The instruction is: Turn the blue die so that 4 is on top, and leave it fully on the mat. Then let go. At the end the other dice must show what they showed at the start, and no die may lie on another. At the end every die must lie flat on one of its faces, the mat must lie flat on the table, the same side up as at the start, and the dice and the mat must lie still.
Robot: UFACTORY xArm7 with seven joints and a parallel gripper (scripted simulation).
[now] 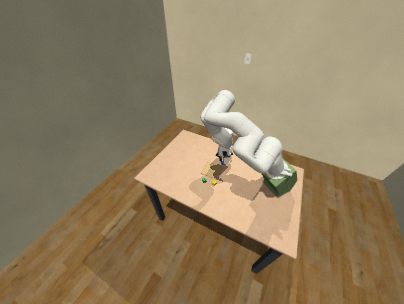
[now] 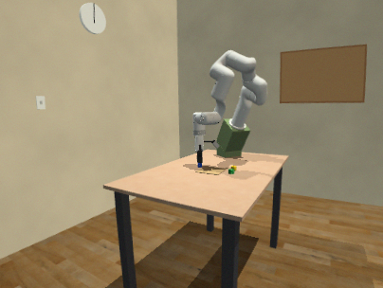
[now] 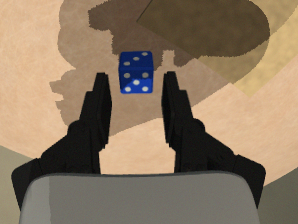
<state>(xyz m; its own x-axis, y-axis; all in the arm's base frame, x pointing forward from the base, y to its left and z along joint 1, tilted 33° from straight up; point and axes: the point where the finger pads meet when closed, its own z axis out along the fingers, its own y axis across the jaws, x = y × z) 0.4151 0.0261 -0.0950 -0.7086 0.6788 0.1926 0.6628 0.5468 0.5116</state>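
My hand is 4 cm above the blue die. From my hand the other things lie so: tan mat: 11 cm to the left, 5 cm below, 2 cm ahead; then yellow die: 21 cm to the left, 7 cm behind, 4 cm below; then green die: 24 cm to the left, 4 cm below.
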